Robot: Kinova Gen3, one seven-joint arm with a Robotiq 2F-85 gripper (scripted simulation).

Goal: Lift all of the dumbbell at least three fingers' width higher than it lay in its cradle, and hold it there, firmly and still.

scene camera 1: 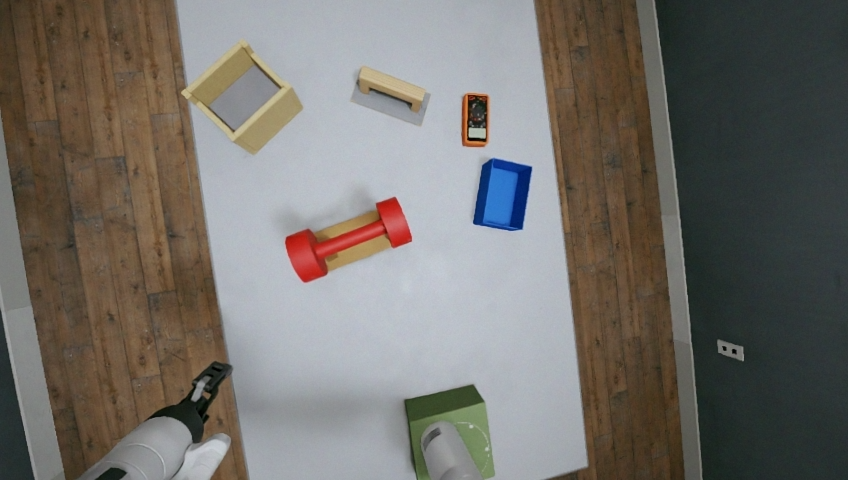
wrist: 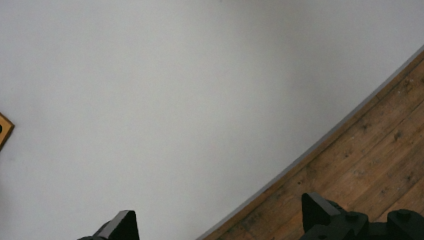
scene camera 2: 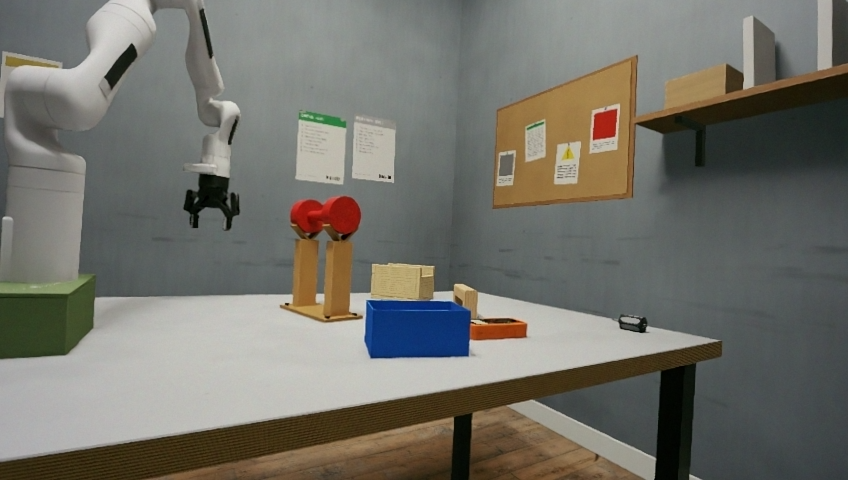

Labels:
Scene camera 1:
my gripper: 215, 391
red dumbbell: 307, 256
wooden box: 239, 85
cradle: 365, 249
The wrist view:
my gripper: 219, 221
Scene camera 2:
my gripper: 210, 229
red dumbbell: 343, 213
orange multimeter: 481, 328
wooden box: 404, 282

